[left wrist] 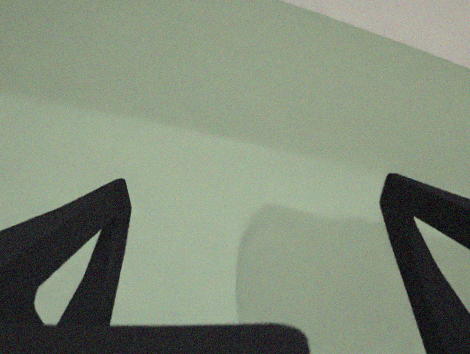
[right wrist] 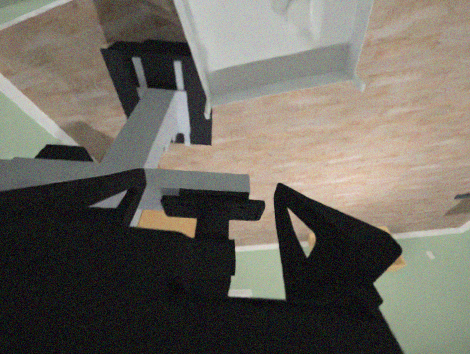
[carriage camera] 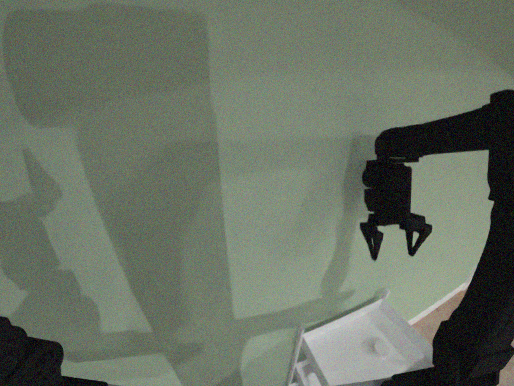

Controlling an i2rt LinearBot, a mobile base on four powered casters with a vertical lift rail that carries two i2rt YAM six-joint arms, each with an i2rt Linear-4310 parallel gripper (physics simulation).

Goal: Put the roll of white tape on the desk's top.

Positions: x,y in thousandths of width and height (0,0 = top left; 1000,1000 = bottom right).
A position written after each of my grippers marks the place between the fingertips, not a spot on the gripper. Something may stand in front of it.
my left gripper: left wrist 548,538; not seen in the right wrist view (out of frame); not seen in the carriage camera view (out of frame)
my right gripper: right wrist 450,518; carriage camera 764,667; not seen in the left wrist view (out of frame)
